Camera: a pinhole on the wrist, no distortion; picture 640 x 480 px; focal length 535.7 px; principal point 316.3 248.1 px. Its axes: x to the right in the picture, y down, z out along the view. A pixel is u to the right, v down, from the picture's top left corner.
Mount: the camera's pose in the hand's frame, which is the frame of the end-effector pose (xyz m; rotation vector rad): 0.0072 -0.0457 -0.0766 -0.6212 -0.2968 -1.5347
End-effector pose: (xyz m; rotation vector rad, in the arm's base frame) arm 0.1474 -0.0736 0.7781 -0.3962 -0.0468 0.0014
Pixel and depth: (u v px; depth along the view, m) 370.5 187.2 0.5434
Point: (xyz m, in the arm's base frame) 0.1874 0.2777 1.0753
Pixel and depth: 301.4 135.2 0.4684
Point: 0.1379 0.2591 0.9813
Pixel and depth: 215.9 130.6 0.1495
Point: 0.1499 -0.0027 0.7875
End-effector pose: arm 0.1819 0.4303 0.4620 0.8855 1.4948 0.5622
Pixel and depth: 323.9 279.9 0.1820
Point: 0.2637 0.4922 0.4595
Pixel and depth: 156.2 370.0 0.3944
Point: 0.4003 0.6927 0.5430
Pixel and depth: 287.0 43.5 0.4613
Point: 0.5382 0.4634 0.6534
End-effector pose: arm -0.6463 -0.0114 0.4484 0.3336 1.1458 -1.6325
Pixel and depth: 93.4 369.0 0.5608
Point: -0.2830 -0.3219 0.1721
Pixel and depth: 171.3 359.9 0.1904
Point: -0.5808 -0.0917 0.3623
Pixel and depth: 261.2 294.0 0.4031
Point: -0.4454 -0.2560 0.3707
